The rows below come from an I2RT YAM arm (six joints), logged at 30 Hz.
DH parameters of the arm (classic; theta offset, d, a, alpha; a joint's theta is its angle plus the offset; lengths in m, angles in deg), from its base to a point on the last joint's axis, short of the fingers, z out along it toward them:
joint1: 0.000 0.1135 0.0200 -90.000
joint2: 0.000 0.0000 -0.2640 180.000
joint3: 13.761 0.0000 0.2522 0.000
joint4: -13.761 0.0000 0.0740 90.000
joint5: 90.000 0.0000 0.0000 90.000
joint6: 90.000 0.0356 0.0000 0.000
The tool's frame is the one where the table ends.
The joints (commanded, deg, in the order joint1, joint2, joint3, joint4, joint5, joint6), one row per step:
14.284 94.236 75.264 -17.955 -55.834 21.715
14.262 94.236 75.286 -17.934 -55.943 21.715
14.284 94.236 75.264 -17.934 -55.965 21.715
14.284 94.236 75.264 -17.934 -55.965 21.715
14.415 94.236 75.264 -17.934 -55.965 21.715
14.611 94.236 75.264 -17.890 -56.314 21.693
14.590 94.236 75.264 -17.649 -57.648 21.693
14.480 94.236 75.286 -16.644 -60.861 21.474
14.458 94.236 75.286 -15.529 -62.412 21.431
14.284 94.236 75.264 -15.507 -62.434 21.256
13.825 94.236 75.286 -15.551 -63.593 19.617
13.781 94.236 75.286 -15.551 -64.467 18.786
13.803 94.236 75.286 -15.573 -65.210 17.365
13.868 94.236 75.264 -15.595 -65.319 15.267
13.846 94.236 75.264 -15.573 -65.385 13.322
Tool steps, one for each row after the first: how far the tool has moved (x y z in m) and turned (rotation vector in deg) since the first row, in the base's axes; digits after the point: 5 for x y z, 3 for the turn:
0.00004 -0.00009 0.00019 0.074 -0.026 0.065
-0.00004 0.00004 0.00007 0.081 -0.001 0.105
-0.00004 0.00004 0.00007 0.081 -0.001 0.105
-0.00032 0.00083 0.00007 0.081 -0.001 0.236
-0.00086 0.00211 0.00023 0.290 -0.011 0.718
-0.00124 0.00234 0.00096 1.123 -0.046 1.766
-0.00165 0.00256 0.00341 3.163 -0.776 4.324
-0.00141 0.00295 0.00534 4.272 -1.682 5.601
-0.00106 0.00190 0.00525 4.248 -1.849 5.498
-0.00070 -0.00069 0.00568 4.588 -3.217 6.460
-0.00106 -0.00082 0.00596 4.943 -3.881 7.359
-0.00151 -0.00058 0.00617 5.123 -5.098 8.382
-0.00174 -0.00019 0.00605 4.813 -7.016 9.131
-0.00171 -0.00031 0.00610 4.512 -8.865 9.716

